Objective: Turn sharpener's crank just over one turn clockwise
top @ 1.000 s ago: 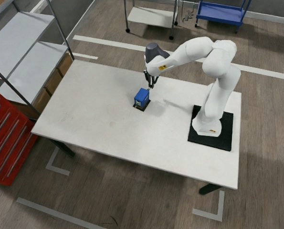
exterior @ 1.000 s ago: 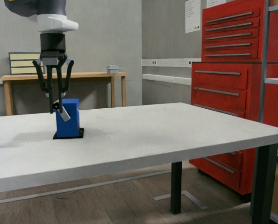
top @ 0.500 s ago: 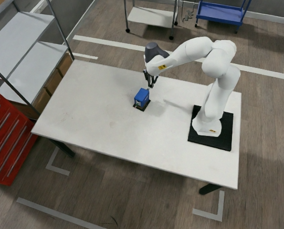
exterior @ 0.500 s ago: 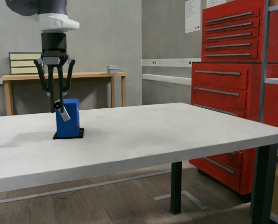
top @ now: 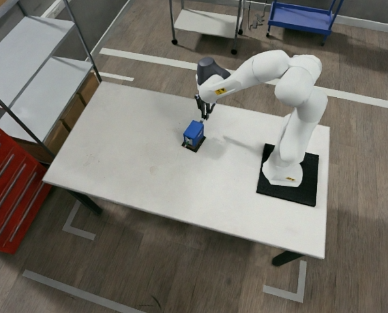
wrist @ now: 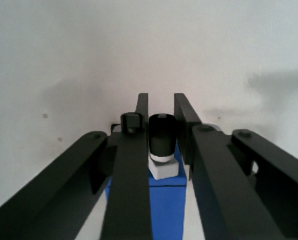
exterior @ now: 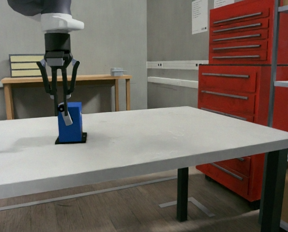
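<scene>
Right now the black knob is 2 cm to the left of my hand and 1 cm below it.
</scene>
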